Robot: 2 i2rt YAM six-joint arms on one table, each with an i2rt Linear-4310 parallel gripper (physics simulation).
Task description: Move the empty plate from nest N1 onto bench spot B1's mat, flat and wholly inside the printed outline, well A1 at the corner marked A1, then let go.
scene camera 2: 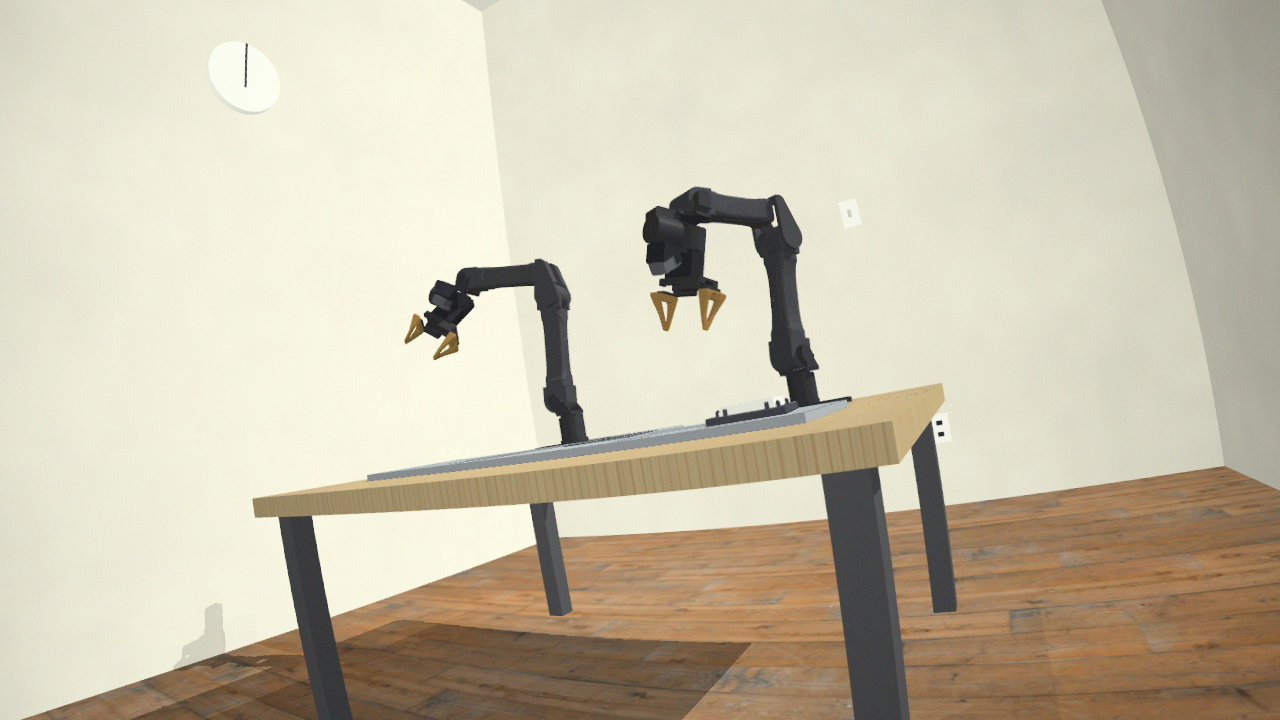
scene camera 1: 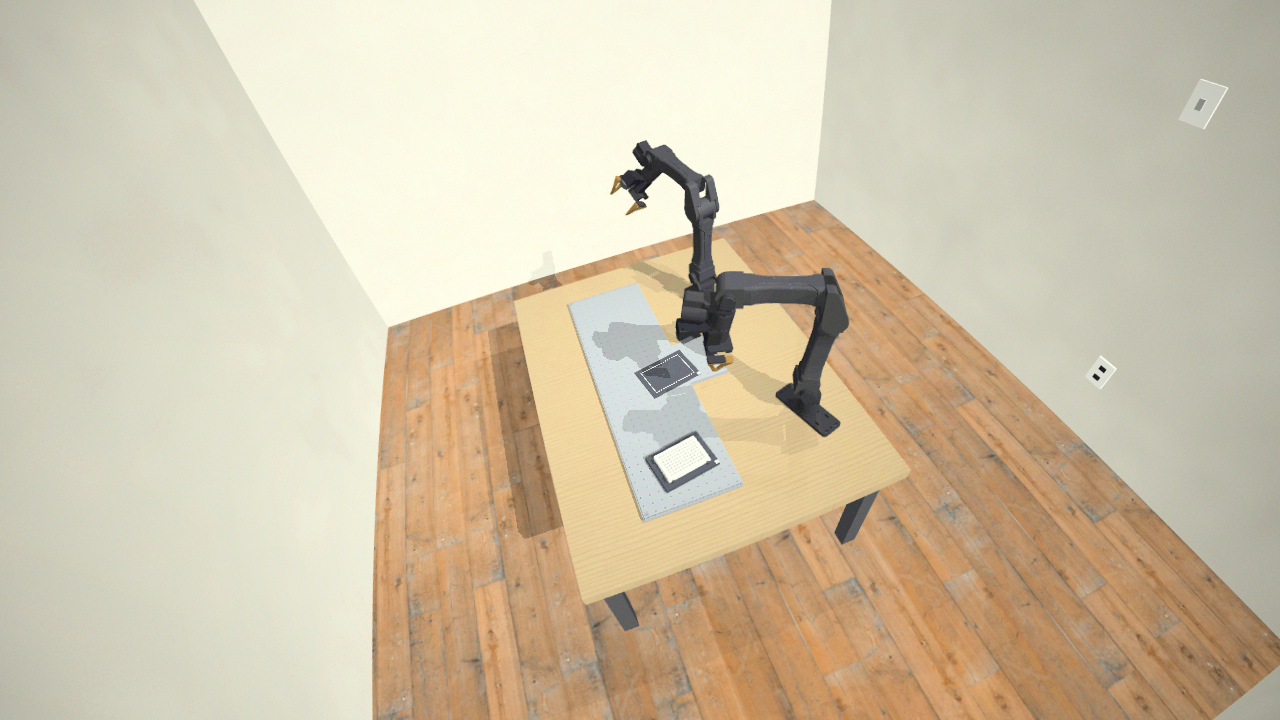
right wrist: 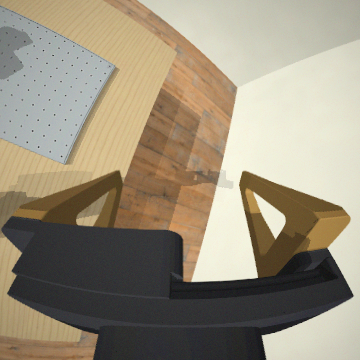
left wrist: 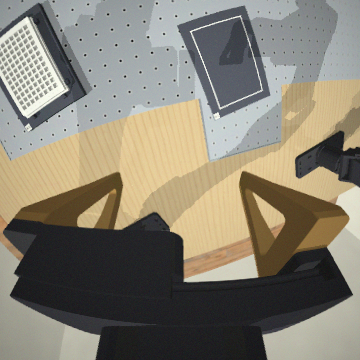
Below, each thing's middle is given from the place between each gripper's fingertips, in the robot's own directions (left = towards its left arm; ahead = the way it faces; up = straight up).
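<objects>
The white well plate (scene camera 1: 688, 455) is 87 cm to the left of my right hand, 24 cm ahead of it and 27 cm below it.
Counting from my left hand instead, I find the white well plate 16 cm below it, 15 cm to the left of it and 18 cm ahead of it. Going by its middle, the plate is nearer to my left hand than to my right hand.
</objects>
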